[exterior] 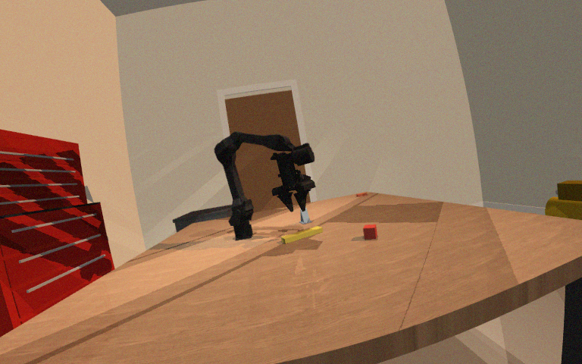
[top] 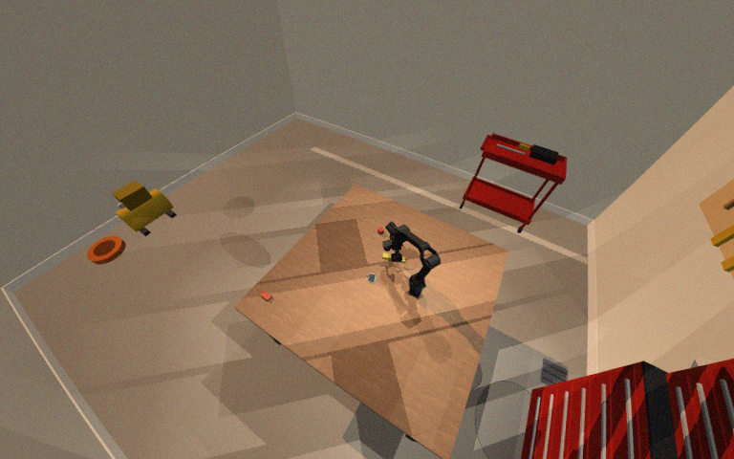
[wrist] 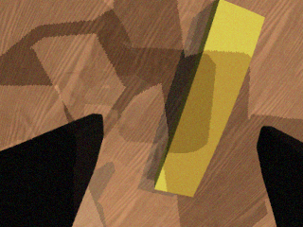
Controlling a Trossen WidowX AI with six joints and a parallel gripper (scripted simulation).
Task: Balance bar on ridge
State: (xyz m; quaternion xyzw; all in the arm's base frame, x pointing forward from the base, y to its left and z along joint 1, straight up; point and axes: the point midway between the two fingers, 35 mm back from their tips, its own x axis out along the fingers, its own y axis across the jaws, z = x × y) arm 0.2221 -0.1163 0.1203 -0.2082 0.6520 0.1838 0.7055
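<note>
My gripper tip is now 8 cm above the yellow bar and 3 cm to the left of it. The rest, counted from my gripper tip: flat orange-red block 62 cm to the left, 52 cm ahead, 8 cm below; red cube 18 cm to the right, 18 cm ahead, 7 cm below.
</note>
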